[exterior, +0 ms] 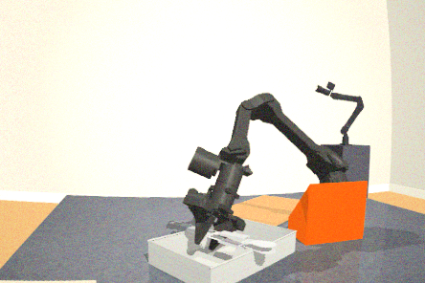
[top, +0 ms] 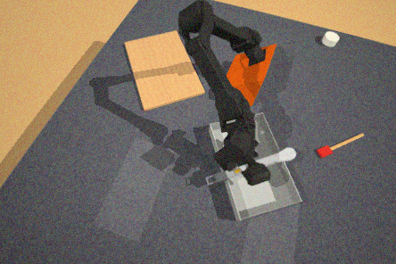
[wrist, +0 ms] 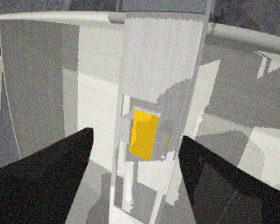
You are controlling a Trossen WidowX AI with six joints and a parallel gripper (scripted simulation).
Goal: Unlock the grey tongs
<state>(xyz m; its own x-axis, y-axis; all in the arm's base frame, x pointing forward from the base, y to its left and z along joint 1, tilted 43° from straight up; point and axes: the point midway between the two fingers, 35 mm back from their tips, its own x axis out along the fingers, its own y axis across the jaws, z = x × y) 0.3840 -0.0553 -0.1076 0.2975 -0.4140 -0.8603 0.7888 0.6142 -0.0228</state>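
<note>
Now: the yellow lock piece 30 mm to the right of my gripper tip and 30 mm above it. Also, from my gripper tip: roasting tin: 50 mm behind, 10 mm to the left; then wooden board: 360 mm behind, 400 mm to the right, 20 mm below.
</note>
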